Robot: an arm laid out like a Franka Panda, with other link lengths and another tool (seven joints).
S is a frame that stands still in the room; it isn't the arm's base.
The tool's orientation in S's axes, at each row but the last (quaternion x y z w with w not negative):
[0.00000, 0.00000, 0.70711, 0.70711]
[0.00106, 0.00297, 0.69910, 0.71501]
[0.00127, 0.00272, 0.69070, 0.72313]
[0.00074, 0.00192, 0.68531, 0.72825]
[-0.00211, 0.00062, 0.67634, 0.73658]
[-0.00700, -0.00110, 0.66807, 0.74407]
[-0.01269, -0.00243, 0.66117, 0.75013]
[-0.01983, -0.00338, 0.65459, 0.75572]
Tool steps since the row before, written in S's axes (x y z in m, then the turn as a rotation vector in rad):
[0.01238, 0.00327, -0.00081, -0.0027, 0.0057, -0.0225]
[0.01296, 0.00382, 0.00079, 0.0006, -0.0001, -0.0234]
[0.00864, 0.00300, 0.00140, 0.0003, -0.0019, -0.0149]
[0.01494, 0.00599, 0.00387, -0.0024, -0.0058, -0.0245]
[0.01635, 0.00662, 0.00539, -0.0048, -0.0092, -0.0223]
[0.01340, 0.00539, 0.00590, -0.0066, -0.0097, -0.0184]
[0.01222, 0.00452, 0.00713, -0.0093, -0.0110, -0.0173]
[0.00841, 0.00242, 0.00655, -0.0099, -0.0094, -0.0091]
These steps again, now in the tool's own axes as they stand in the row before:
[0.00327, -0.01238, -0.00081, 0.0057, 0.0027, -0.0225]
[0.00411, -0.01287, 0.00087, 0.0000, -0.0007, -0.0234]
[0.00339, -0.00849, 0.00145, -0.0019, -0.0005, -0.0149]
[0.00688, -0.01453, 0.00394, -0.0059, 0.0020, -0.0245]
[0.00797, -0.01574, 0.00538, -0.0095, 0.0041, -0.0223]
[0.00675, -0.01281, 0.00580, -0.0102, 0.0057, -0.0184]
[0.00593, -0.01171, 0.00695, -0.0119, 0.0082, -0.0173]
[0.00346, -0.00820, 0.00635, -0.0105, 0.0088, -0.0090]

